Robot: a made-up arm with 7 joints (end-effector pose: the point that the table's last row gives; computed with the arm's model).
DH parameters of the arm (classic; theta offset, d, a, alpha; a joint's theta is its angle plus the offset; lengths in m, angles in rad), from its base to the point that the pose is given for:
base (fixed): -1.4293 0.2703 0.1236 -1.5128
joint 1: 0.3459 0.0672 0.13 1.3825
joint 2: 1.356 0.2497 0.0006 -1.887
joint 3: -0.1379 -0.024 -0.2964 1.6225
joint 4: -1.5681 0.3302 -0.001 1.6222
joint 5: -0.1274 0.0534 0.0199 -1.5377
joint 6: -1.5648 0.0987 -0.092 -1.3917
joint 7: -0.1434 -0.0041 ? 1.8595
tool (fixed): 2.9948 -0.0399 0 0
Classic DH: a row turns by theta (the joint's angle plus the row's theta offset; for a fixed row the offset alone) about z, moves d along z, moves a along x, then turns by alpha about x.
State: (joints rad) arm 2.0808 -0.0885 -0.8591 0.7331 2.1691 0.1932 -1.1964
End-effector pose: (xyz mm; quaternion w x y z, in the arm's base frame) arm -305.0 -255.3 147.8 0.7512 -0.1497 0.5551 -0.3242
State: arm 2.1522 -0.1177 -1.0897 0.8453 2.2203 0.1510 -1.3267
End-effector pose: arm -292.8 -145.1 203.7 0.6468 -0.0928 0.6249 -0.4272
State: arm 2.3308 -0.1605 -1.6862 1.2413 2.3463 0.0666 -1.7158
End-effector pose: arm -150.2 110.5 328.2 0.3231 0.0605 0.6686 -0.6670
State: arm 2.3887 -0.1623 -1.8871 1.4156 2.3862 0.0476 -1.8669
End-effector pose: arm -73.1 179.6 353.5 0.2150 0.1070 0.6321 -0.7368
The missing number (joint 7, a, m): 0.0594
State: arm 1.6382 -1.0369 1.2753 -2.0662 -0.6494 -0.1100 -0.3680
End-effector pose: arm 535.4 -537.5 -199.4 0.0971 -0.3867 0.8670 -0.2988
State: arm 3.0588 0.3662 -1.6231 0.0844 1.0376 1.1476 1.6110
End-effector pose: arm -180.2 56.8 362.4 0.4078 0.1138 -0.4096 -0.8081
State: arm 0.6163 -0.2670 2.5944 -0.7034 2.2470 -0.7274 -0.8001
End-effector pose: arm 501.2 -266.2 129.3 0.0958 -0.7568 0.0793 0.6417
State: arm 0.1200 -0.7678 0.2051 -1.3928 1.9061 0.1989 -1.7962
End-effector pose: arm 189.4 -343.6 757.8 0.6132 -0.0142 -0.7145 0.3365
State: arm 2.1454 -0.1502 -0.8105 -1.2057 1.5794 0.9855 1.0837
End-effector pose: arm -205.1 -303.7 1.8 0.8718 0.4725 0.1091 -0.0689
